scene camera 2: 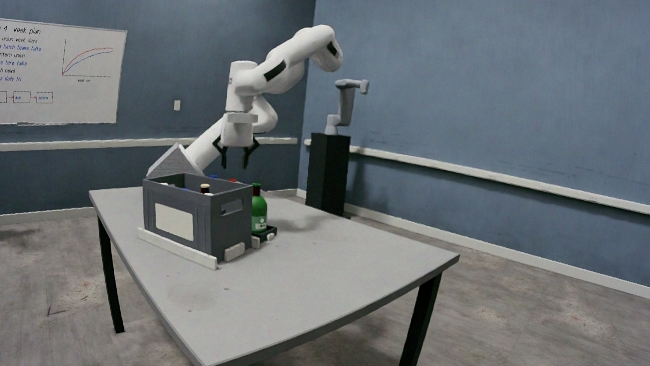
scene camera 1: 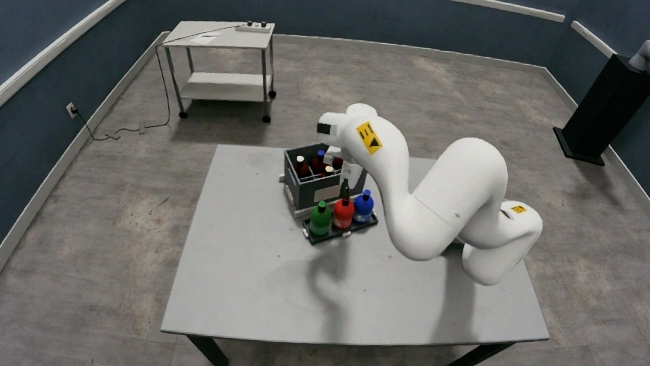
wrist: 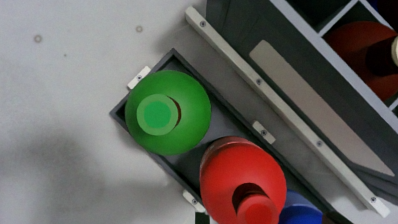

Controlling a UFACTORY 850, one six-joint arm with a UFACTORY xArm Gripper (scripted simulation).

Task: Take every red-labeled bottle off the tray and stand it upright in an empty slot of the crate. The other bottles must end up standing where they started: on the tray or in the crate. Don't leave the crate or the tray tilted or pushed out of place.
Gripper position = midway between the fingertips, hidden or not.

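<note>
In scene camera 1 I find a grey crate (scene camera 1: pixel 307 192). Scene camera 2 gives me the crate (scene camera 2: pixel 196 220) too, and with it my own gripper (scene camera 2: pixel 234 168). Through the wrist view I see a green bottle (wrist: pixel 174 112) and a black tray (wrist: pixel 226 121), and the crate (wrist: pixel 288 52) shows there as well.
</note>
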